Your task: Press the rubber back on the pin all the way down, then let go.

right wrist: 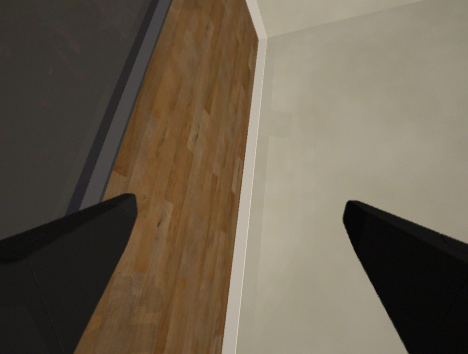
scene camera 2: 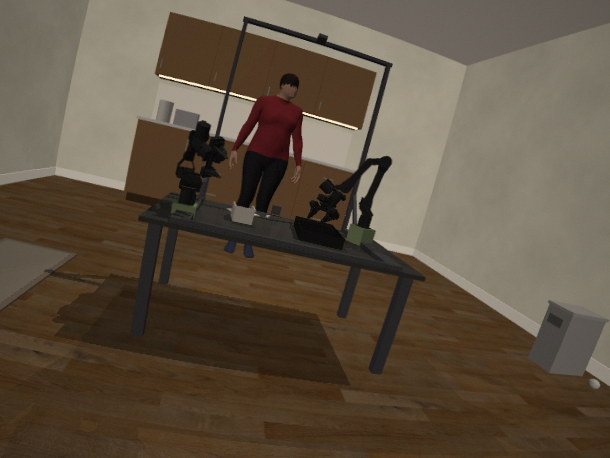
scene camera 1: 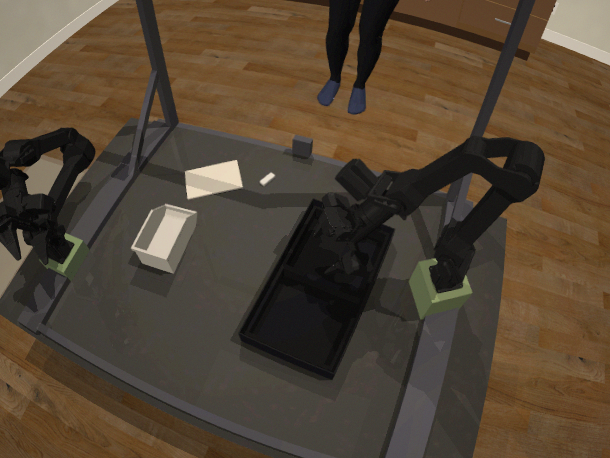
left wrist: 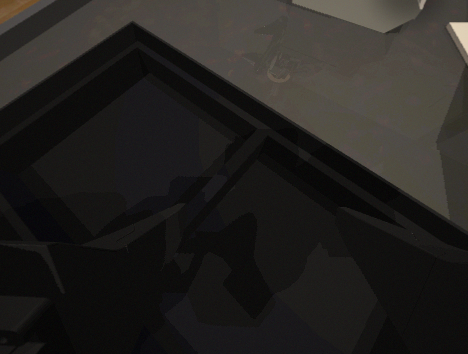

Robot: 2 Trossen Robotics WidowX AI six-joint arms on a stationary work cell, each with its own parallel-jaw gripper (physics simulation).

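Seen in the pictures: left gripper, fingertip midpoint: [scene camera 2: 313, 220] [scene camera 1: 320, 254] [left wrist: 260, 212]; right gripper, fingertip midpoint: [right wrist: 242, 207] [scene camera 2: 223, 168] [scene camera 1: 33, 262]; left arm's base at its link origin: [scene camera 2: 363, 227] [scene camera 1: 445, 277]; right arm's base at its link origin: [scene camera 2: 185, 203] [scene camera 1: 60, 250].
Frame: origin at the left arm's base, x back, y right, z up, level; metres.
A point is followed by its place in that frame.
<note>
My left gripper [scene camera 1: 339, 233] [scene camera 2: 321, 211] [left wrist: 260, 212] {y 0.120, x -0.249, z -0.026 m} is open and empty. It hangs low over the far half of a black two-compartment tray [scene camera 1: 276, 271] {y 0.116, x -0.345, z -0.063 m} [scene camera 2: 317, 233] {y -0.066, x -0.381, z -0.045 m} [left wrist: 208, 82] {y 0.066, x -0.380, z -0.057 m}. Both compartments look empty in the dark left wrist view. A small faint ring [left wrist: 279, 75] lies on the table top just beyond the tray's rim; I cannot tell whether it is the rubber or the pin. My right gripper [scene camera 2: 212, 170] {y 0.092, x -0.835, z 0.147 m} [right wrist: 242, 207] {y 0.092, x -0.835, z 0.147 m} is open and empty, raised high at the other end of the table and pointing out at the floor and wall.
A white open box [scene camera 1: 164, 236] {y 0.264, x -0.605, z -0.081 m} [scene camera 2: 241, 214] {y 0.188, x -0.638, z -0.053 m}, a cream flat wedge [scene camera 1: 212, 178] {y 0.434, x -0.473, z -0.088 m}, a small white piece [scene camera 1: 267, 179] {y 0.399, x -0.328, z -0.085 m} and a small grey block [scene camera 1: 302, 146] {y 0.471, x -0.222, z -0.052 m} stand on the table. A person [scene camera 1: 349, 45] [scene camera 2: 271, 136] stands behind the table. Gantry posts [scene camera 1: 158, 64] {y 0.675, x -0.592, z 0.158 m} rise at the back.
</note>
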